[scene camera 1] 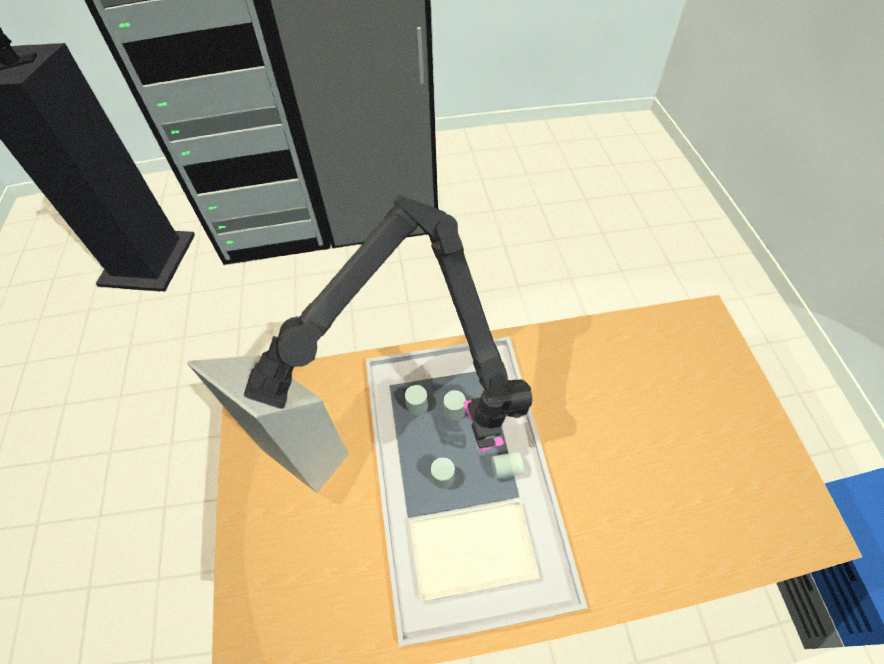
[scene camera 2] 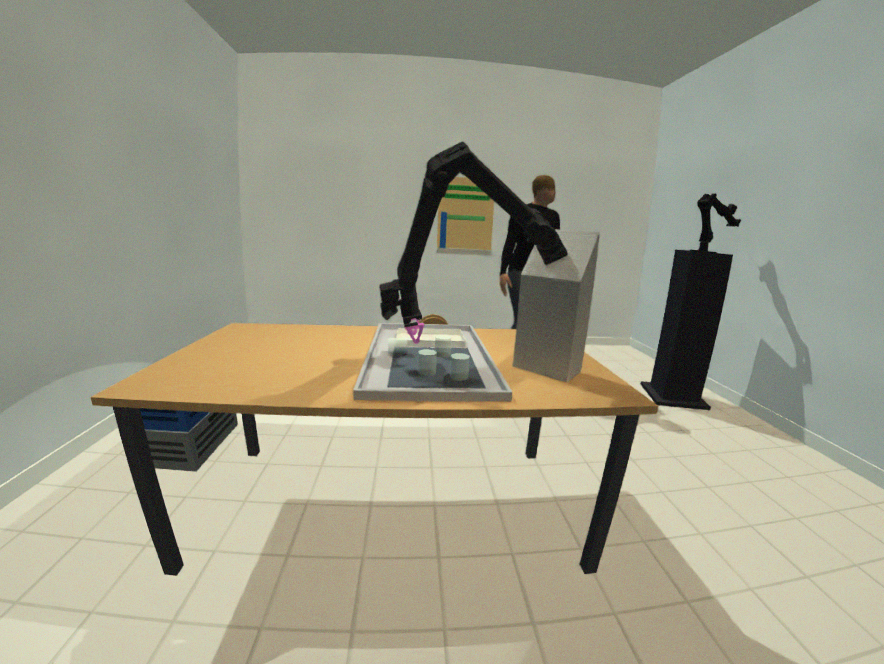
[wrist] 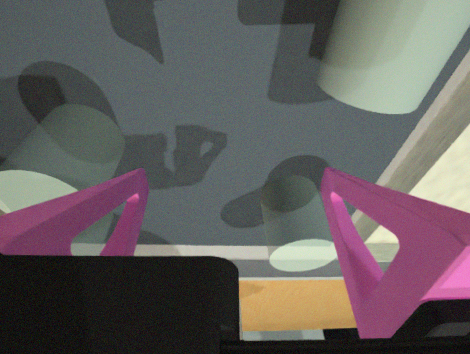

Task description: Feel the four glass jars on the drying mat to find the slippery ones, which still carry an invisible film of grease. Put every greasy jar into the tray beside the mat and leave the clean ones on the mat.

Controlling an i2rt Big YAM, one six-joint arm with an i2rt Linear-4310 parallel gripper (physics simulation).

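Places are measured from the arm's base along level axes (x ahead, y left, z up), in millimetres.
Pixels of known places: gripper, fingertip midpoint: (scene camera 1: 477, 435) (scene camera 2: 415, 339) (wrist: 234, 177); arm's base at its link origin: (scene camera 1: 266, 391) (scene camera 2: 551, 249).
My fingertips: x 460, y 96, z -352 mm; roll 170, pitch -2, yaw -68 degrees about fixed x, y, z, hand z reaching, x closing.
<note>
For each thing: its middle in the pictures, then the offset to it from my fingertips. Level surfaces: height alone.
- dark drying mat at its surface level: dz -85 mm
- pale green jar at the middle of its body: (wrist: 395, 22) (scene camera 1: 507, 465) (scene camera 2: 397, 345) dy -59, dx +89, dz -53 mm
- second jar at the middle of its body: (wrist: 295, 222) (scene camera 1: 443, 473) (scene camera 2: 442, 345) dy -102, dx -84, dz -47 mm
- cream tray at the middle of its body: (scene camera 1: 472, 549) (scene camera 2: 430, 337) dy -290, dx +14, dz -72 mm
- wooden table at its surface level: dz -89 mm
The gripper (scene camera 1: 478, 428) (scene camera 2: 415, 340) (wrist: 235, 172) is open and empty, with its magenta fingers above the dark drying mat (scene camera 1: 418, 493) (scene camera 2: 403, 378) (wrist: 210, 65). One pale green jar (scene camera 1: 508, 466) (scene camera 2: 397, 346) (wrist: 395, 55) lies on its side at the mat's outer edge. A second jar (scene camera 1: 443, 470) (scene camera 2: 443, 346) (wrist: 297, 225) stands near the tray. A third (scene camera 1: 454, 403) (scene camera 2: 427, 362) and a fourth (scene camera 1: 415, 398) (scene camera 2: 459, 366) stand at the end away from the tray, partly behind the left finger in the wrist view. The cream tray (scene camera 1: 475, 550) (wrist: 452, 162) holds no jar.
A shallow grey rimmed surround (scene camera 1: 391, 557) (scene camera 2: 432, 394) encloses mat and tray on the wooden table (scene camera 1: 664, 428) (scene camera 2: 250, 364). The arm's grey wedge-shaped base (scene camera 1: 314, 443) (scene camera 2: 550, 328) stands beside it. A person (scene camera 2: 544, 214) stands behind the table.
</note>
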